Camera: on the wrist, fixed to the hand. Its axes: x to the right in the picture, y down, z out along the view.
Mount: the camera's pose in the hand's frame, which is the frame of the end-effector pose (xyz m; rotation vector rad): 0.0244 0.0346 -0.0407 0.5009 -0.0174 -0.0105
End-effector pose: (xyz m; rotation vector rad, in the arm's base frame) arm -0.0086 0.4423 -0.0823 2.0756 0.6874 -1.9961
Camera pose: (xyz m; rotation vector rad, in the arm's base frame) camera 0.0430 0.4347 -0.1092 -2.0607 -0.1800 2.1276
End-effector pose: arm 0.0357 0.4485 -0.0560 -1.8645 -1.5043 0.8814
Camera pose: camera 0.0920 0.4643 -0.0613 -1.4813 -1.1628 1.1475
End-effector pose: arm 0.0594 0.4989 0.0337 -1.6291 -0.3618 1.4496
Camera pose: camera 0.0912 0.4802 -0.0120 -1.2076 -0.0087 1.4078
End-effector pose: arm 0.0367 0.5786 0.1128 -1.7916 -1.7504 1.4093
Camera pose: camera 0.0841 0.6090 0.0961 -1.4967 -1.2568 1.6761
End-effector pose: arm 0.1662 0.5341 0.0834 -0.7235 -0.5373 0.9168
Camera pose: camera 0.1889 0.5557 0.0337 -0.2592 -0.3053 0.9972
